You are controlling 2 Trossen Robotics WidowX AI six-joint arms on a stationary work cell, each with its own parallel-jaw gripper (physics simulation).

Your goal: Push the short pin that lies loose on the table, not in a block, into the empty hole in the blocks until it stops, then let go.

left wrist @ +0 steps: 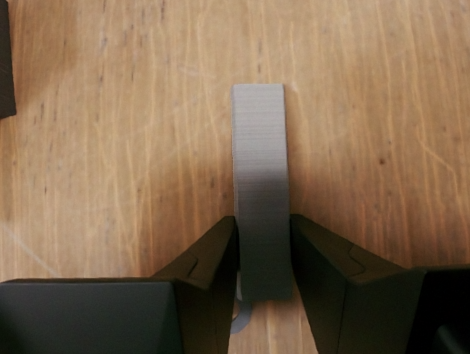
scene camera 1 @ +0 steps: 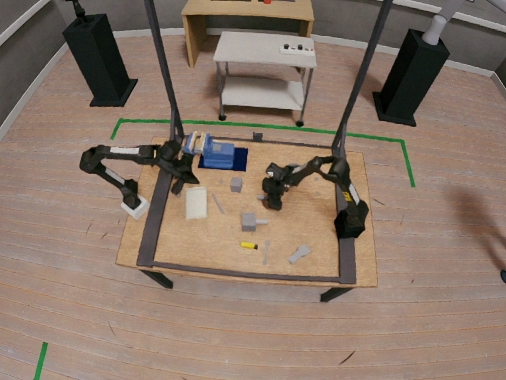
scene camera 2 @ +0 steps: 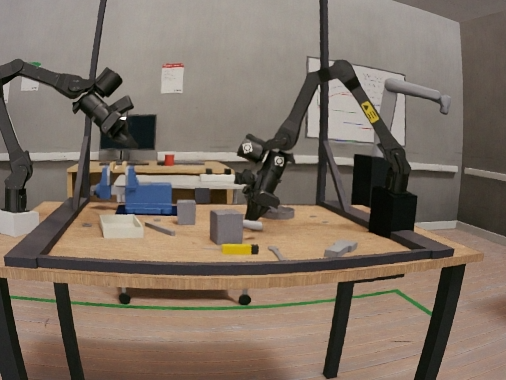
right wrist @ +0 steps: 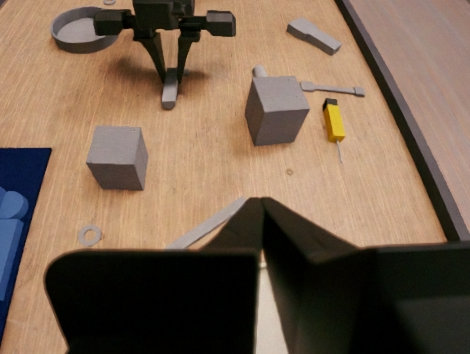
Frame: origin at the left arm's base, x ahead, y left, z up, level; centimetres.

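Seen in the pictures: left gripper, between the fingertips: [left wrist: 261, 226] [scene camera 1: 267, 198] [right wrist: 171, 83]; right gripper, between the fingertips: [scene camera 1: 199, 183] [scene camera 2: 137, 148] [right wrist: 259, 207]; left arm's base, origin of its link: [scene camera 1: 353, 219] [scene camera 2: 395, 191]; right arm's base, origin of its link: [scene camera 1: 133, 202] [scene camera 2: 15, 211].
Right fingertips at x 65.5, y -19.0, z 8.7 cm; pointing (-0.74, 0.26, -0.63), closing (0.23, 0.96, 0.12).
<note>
Offsets run from my right fingertips to a thing's top centre.
My left gripper [scene camera 1: 266, 198] [scene camera 2: 253, 216] [left wrist: 261, 226] [right wrist: 171, 83] is shut on the short grey pin {dz -18.9, dx -28.8, dy -1.2 cm} [scene camera 1: 260, 198] [left wrist: 260, 130] [right wrist: 170, 95], holding it low over the table with its free end forward of the fingers. The rear grey block {dz -14.8, dx -15.6, dy -8.6 cm} [scene camera 1: 236, 184] [scene camera 2: 186, 212] [right wrist: 117, 157] stands apart from the pin, to its left in scene camera 1; its hole is hidden in these views. The front grey block {dz -13.8, dx -19.7, dy +11.8 cm} [scene camera 1: 248, 222] [scene camera 2: 226, 226] [right wrist: 277, 110] has another pin {dz -15.6, dx -24.3, dy +11.9 cm} [scene camera 1: 262, 221] [scene camera 2: 253, 225] [right wrist: 259, 71] sticking out. My right gripper [scene camera 1: 196, 181] [scene camera 2: 134, 144] [right wrist: 259, 207] is shut and empty, above the table.
A blue vise [scene camera 1: 219, 154] [scene camera 2: 148, 196] stands at the back left. A cream tray {dz -18.2, dx +4.5, dy -1.4 cm} [scene camera 2: 122, 234] and a flat bar {dz -19.6, dx -6.2, dy -0.5 cm} [scene camera 1: 218, 204] [scene camera 2: 160, 229] [right wrist: 207, 223] lie left of the blocks. A yellow screwdriver {dz -19.0, dx -17.1, dy +21.5 cm} [scene camera 1: 248, 245] [scene camera 2: 239, 249] [right wrist: 334, 122] lies near the front edge.
</note>
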